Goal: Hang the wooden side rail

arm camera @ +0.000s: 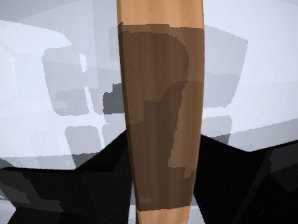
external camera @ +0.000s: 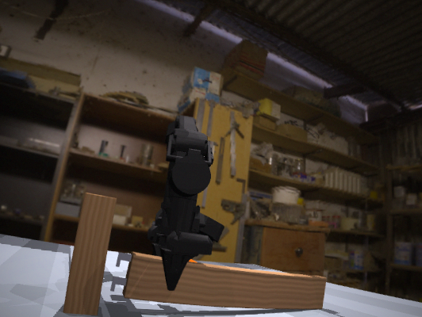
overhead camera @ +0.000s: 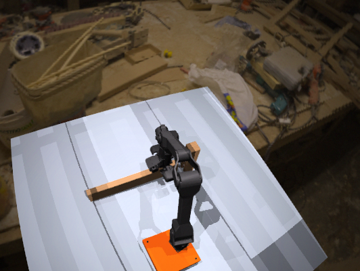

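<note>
Right now the wooden headboard post is 3 cm behind my gripper tip, 13 cm to the right of it and 4 cm above it.
</note>
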